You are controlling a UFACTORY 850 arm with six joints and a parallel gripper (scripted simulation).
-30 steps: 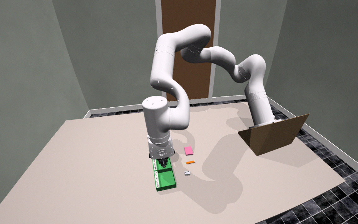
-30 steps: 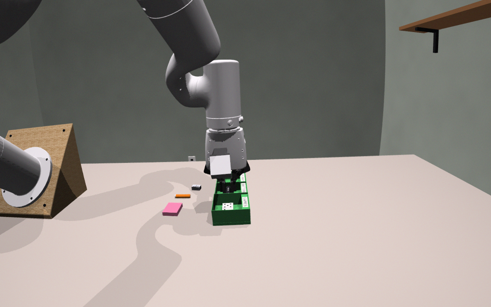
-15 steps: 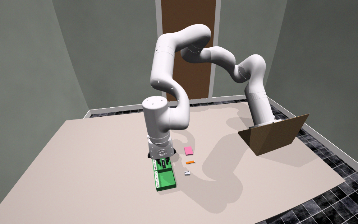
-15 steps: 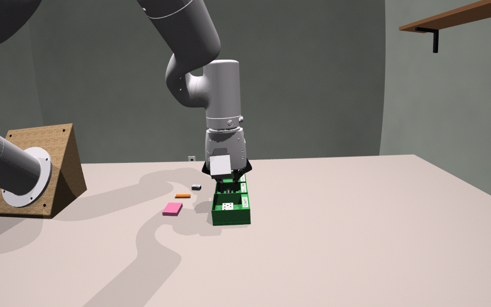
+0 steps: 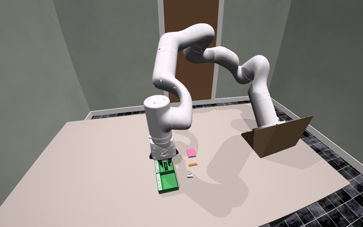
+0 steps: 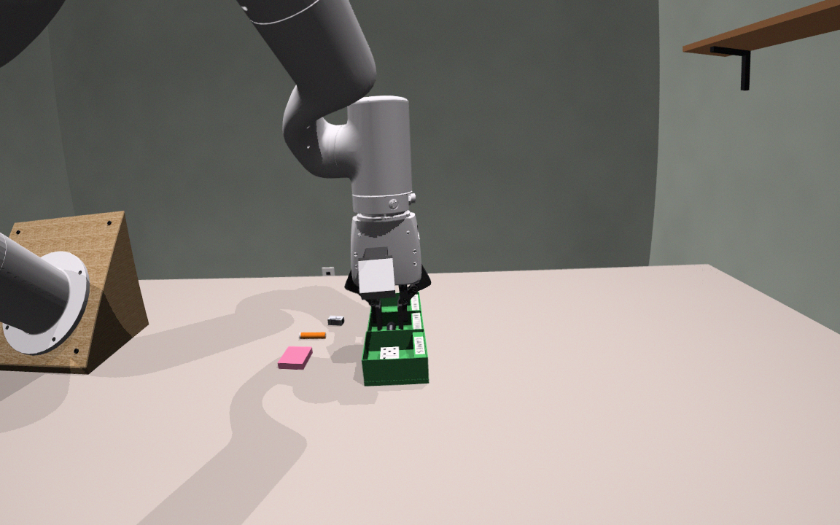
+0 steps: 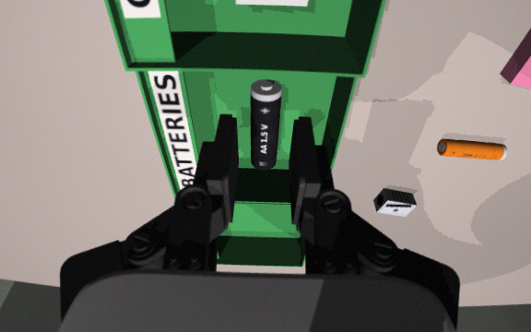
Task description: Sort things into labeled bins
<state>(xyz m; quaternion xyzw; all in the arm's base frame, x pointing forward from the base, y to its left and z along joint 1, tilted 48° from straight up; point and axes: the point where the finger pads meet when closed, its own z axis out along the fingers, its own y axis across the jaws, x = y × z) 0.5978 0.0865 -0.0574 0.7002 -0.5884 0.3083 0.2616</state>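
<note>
Now: hand 3 cm above the black battery. The rest, counted from my hand: orange battery (13 cm behind, 4 cm below); then pink block (13 cm behind, 7 cm to the right, 4 cm below); then pencil sharpener (10 cm behind, 6 cm to the left, 4 cm below).
</note>
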